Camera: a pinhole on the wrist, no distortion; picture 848 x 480 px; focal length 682.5 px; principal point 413.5 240.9 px. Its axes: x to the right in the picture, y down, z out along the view. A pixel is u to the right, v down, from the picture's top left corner.
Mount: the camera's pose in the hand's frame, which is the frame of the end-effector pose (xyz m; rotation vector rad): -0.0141 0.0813 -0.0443 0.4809 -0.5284 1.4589
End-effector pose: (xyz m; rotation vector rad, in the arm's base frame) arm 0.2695 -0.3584 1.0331 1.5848 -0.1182 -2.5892
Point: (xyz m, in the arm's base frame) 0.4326 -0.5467 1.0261
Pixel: behind the camera
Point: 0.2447 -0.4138 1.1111
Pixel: outside the picture
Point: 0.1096 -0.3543 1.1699
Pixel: 659 317
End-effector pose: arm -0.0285 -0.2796 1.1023 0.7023 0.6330 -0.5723
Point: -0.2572 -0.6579 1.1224
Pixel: 112 275
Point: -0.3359 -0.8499 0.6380
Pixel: outside the picture
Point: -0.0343 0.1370 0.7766
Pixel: behind the camera
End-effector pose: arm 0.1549 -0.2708 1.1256 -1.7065 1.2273 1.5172
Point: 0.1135 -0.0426 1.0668
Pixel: 506 190
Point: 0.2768 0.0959 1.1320
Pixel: 264 352
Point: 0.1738 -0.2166 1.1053
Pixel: 192 116
